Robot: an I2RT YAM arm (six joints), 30 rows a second.
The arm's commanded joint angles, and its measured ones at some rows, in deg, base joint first. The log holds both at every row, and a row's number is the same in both.
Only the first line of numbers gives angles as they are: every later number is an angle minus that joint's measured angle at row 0.
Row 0, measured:
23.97 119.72 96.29 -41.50 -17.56 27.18
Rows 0 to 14, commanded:
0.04 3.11 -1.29 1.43 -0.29 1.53
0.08 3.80 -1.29 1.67 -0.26 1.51
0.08 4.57 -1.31 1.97 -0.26 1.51
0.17 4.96 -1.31 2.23 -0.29 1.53
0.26 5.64 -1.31 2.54 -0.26 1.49
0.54 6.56 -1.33 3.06 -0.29 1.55
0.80 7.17 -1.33 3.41 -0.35 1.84
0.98 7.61 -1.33 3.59 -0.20 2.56
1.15 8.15 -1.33 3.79 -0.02 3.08
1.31 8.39 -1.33 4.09 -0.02 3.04
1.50 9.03 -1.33 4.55 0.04 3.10
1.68 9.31 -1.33 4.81 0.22 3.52
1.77 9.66 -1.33 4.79 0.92 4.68
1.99 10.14 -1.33 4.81 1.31 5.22
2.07 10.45 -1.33 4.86 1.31 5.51
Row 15, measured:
1.46 8.53 -1.09 4.46 0.09 3.28
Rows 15 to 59, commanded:
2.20 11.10 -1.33 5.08 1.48 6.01
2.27 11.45 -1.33 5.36 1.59 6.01
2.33 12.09 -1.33 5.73 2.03 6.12
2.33 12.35 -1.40 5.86 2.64 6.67
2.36 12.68 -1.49 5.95 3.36 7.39
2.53 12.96 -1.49 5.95 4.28 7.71
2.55 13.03 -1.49 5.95 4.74 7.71
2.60 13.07 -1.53 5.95 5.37 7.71
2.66 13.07 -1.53 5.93 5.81 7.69
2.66 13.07 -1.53 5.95 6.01 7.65
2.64 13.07 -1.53 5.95 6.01 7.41
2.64 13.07 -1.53 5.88 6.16 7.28
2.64 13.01 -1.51 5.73 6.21 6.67
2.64 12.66 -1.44 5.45 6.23 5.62
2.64 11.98 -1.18 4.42 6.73 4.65
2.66 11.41 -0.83 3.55 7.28 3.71
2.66 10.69 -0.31 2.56 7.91 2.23
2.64 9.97 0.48 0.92 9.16 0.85
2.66 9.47 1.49 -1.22 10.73 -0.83
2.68 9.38 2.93 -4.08 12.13 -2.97
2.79 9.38 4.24 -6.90 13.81 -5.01
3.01 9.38 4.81 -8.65 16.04 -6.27
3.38 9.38 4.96 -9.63 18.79 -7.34
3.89 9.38 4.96 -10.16 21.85 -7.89
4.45 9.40 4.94 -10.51 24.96 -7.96
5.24 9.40 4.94 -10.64 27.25 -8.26
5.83 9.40 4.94 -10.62 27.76 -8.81
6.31 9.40 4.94 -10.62 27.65 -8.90
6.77 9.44 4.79 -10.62 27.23 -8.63
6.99 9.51 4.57 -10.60 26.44 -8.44
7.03 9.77 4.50 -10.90 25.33 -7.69
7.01 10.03 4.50 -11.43 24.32 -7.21
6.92 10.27 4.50 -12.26 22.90 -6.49
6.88 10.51 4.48 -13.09 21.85 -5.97
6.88 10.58 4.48 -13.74 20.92 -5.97
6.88 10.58 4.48 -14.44 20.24 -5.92
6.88 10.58 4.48 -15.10 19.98 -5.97
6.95 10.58 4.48 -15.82 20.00 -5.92
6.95 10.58 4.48 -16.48 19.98 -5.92
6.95 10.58 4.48 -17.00 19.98 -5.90
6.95 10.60 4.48 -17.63 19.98 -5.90
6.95 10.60 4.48 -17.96 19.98 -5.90
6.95 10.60 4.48 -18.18 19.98 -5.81
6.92 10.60 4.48 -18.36 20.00 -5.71
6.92 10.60 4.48 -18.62 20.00 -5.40
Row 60, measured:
6.97 10.14 3.85 -17.92 20.96 -6.45
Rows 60 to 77, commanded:
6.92 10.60 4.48 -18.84 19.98 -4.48
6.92 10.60 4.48 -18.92 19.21 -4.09
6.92 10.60 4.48 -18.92 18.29 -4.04
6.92 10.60 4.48 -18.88 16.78 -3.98
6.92 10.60 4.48 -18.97 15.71 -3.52
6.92 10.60 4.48 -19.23 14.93 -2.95
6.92 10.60 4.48 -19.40 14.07 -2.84
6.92 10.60 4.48 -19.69 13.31 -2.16
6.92 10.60 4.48 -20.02 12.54 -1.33
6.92 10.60 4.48 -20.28 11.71 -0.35
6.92 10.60 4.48 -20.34 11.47 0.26
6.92 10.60 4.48 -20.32 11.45 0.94
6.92 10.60 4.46 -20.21 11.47 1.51
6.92 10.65 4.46 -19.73 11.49 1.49
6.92 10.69 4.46 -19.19 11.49 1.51
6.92 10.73 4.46 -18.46 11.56 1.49
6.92 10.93 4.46 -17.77 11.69 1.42
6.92 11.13 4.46 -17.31 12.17 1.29
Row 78, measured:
6.97 10.14 3.85 -18.31 12.46 0.24
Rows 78 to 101, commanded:
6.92 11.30 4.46 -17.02 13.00 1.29
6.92 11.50 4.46 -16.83 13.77 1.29
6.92 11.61 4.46 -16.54 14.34 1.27
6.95 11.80 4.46 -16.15 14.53 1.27
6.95 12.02 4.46 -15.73 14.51 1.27
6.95 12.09 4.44 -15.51 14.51 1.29
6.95 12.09 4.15 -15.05 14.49 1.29
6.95 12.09 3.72 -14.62 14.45 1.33
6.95 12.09 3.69 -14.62 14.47 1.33
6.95 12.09 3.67 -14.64 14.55 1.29
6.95 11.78 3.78 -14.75 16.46 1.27
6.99 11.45 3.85 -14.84 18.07 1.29
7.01 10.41 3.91 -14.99 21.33 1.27
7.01 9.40 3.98 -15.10 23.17 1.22
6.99 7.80 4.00 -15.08 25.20 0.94
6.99 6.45 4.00 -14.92 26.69 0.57
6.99 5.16 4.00 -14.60 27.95 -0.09
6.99 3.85 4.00 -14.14 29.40 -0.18
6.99 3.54 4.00 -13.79 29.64 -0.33
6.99 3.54 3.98 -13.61 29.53 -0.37
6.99 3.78 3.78 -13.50 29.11 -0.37
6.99 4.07 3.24 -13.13 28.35 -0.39
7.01 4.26 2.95 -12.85 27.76 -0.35
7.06 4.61 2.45 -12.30 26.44 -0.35
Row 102, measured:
7.12 4.66 3.80 -13.24 26.38 0.39
